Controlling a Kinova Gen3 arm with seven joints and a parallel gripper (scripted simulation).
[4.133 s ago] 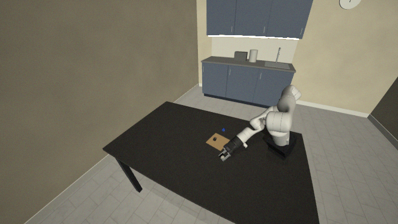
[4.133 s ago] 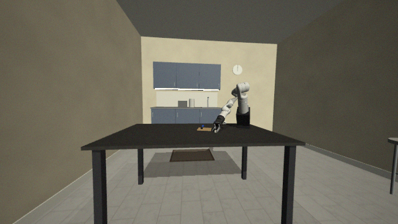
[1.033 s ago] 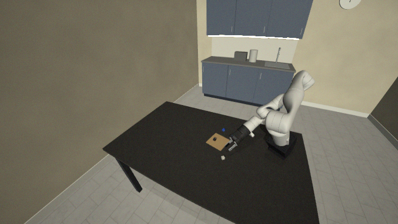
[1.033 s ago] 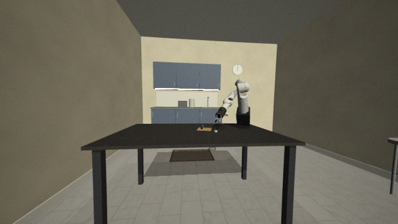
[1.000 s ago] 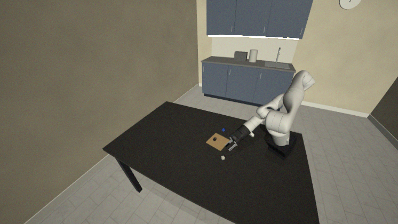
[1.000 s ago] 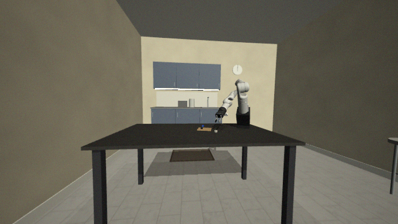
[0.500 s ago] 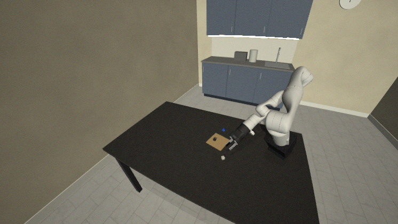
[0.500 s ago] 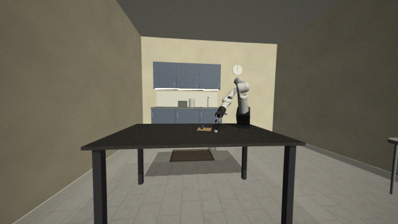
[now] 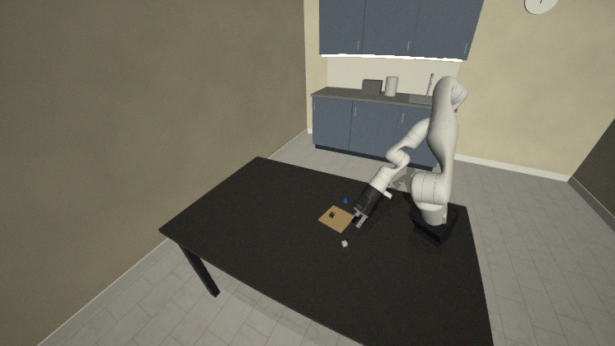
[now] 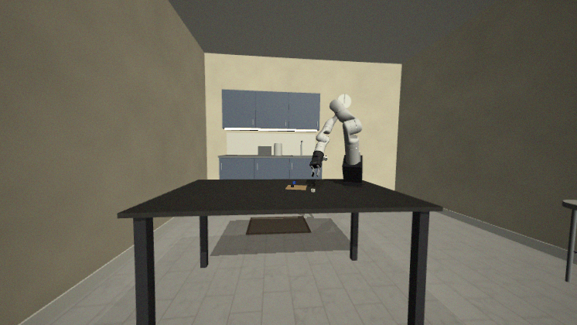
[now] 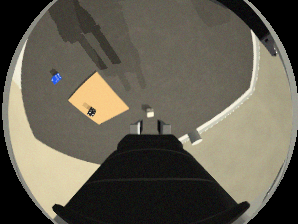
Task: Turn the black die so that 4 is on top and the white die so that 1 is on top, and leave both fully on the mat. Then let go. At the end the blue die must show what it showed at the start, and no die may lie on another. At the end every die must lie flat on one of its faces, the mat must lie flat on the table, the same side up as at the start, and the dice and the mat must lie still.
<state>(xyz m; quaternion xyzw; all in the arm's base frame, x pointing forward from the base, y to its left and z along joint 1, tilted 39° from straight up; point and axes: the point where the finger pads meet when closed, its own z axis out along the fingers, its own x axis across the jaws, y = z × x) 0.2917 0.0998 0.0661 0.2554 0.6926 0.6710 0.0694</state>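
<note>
My hand is 10 cm above the white die, 6 cm to the right of it and 2 cm short of it. From my hand the other things lie so: tan mat 13 cm ahead, 11 cm below, 6 cm to the right; black die 16 cm ahead, 9 cm below, 6 cm to the right; blue die 21 cm to the right, 15 cm ahead, 10 cm below.
</note>
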